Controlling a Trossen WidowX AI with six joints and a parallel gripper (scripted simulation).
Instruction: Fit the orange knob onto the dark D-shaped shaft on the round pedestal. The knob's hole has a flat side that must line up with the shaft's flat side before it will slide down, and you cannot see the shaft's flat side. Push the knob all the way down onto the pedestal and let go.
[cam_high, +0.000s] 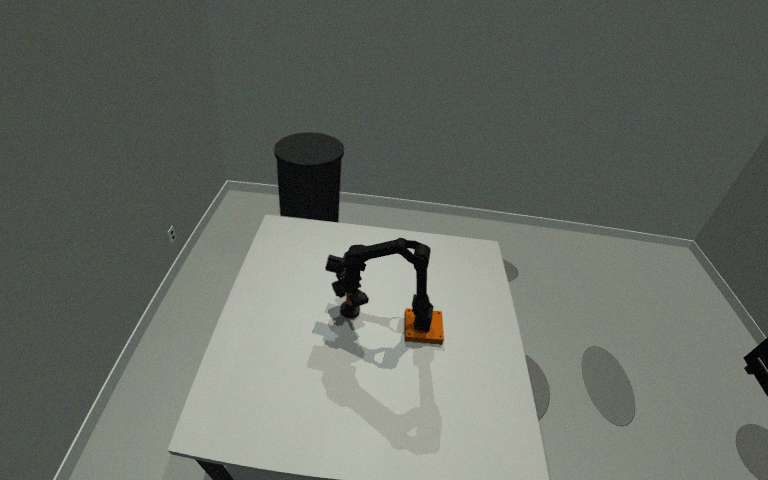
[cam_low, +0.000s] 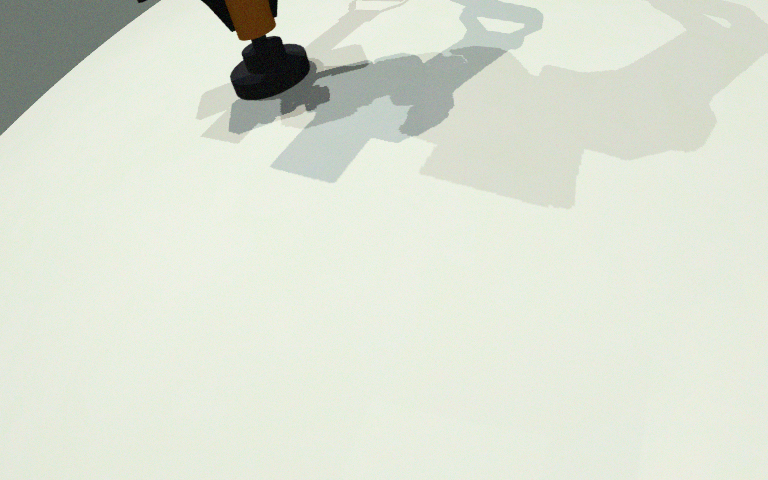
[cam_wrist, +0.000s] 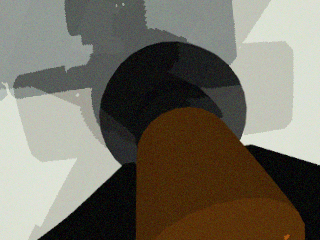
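Now: the orange knob 2 cm above my gripper tip. The rest, counted from my gripper tip: dark round pedestal: 4 cm below.
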